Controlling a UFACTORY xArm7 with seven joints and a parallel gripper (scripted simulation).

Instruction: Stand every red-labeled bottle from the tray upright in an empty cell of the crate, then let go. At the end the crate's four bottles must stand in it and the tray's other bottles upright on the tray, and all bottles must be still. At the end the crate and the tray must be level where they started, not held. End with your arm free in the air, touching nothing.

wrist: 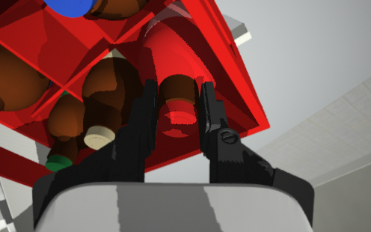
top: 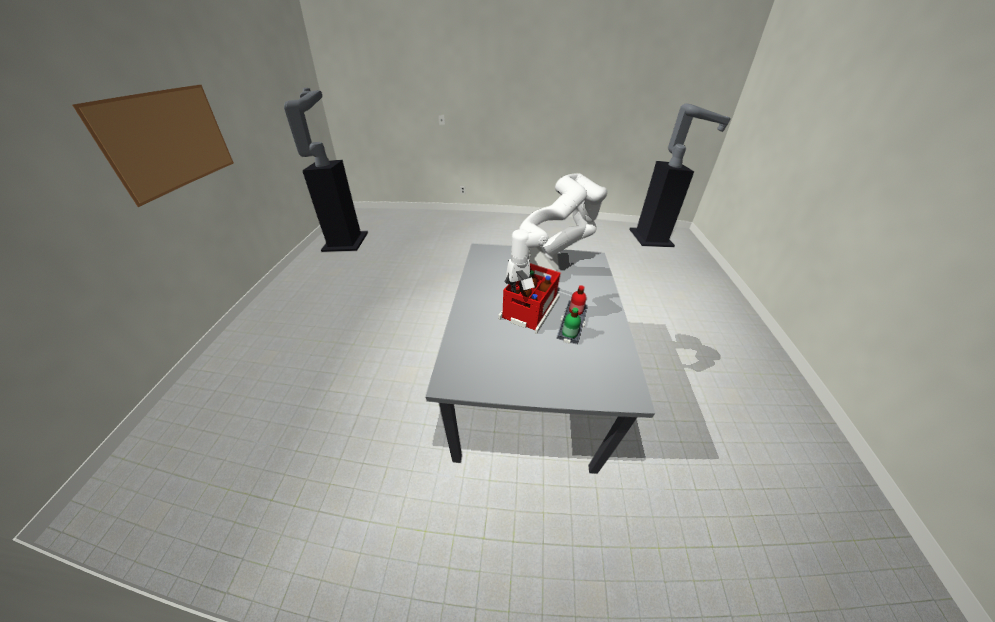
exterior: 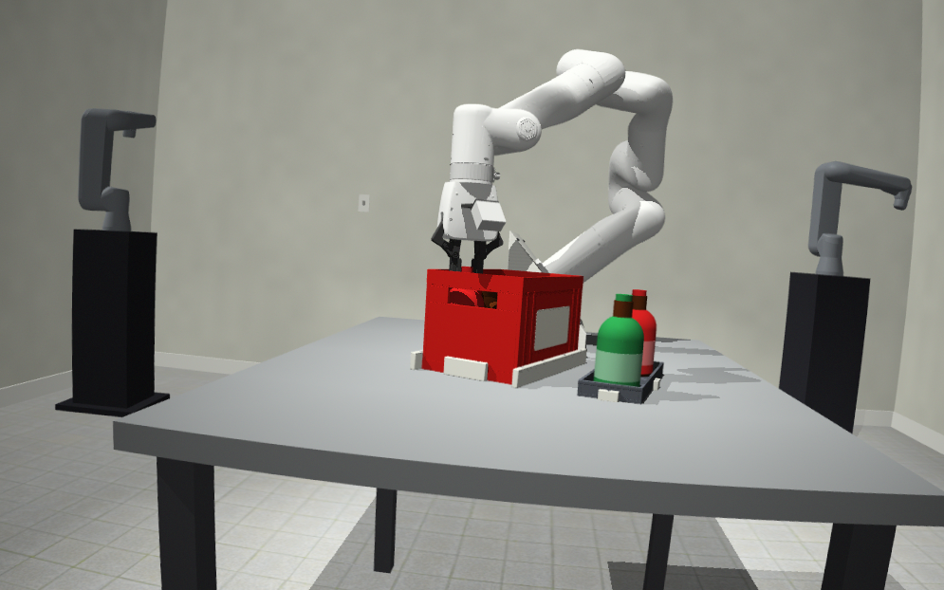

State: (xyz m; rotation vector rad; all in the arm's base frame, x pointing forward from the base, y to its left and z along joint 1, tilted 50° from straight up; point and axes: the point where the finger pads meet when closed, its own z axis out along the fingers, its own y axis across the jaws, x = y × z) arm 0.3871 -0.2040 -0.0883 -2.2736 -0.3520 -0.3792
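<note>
My hand is 8 cm past the brown bottle, 5 cm to the right of it and 9 cm above it. From my hand the other things lie so: red-labeled bottle: 3 cm behind, 32 cm to the left, 9 cm below; red crate: 6 cm behind, 8 cm to the left, 9 cm below; green bottle: 14 cm ahead, 25 cm to the left, 9 cm below.
</note>
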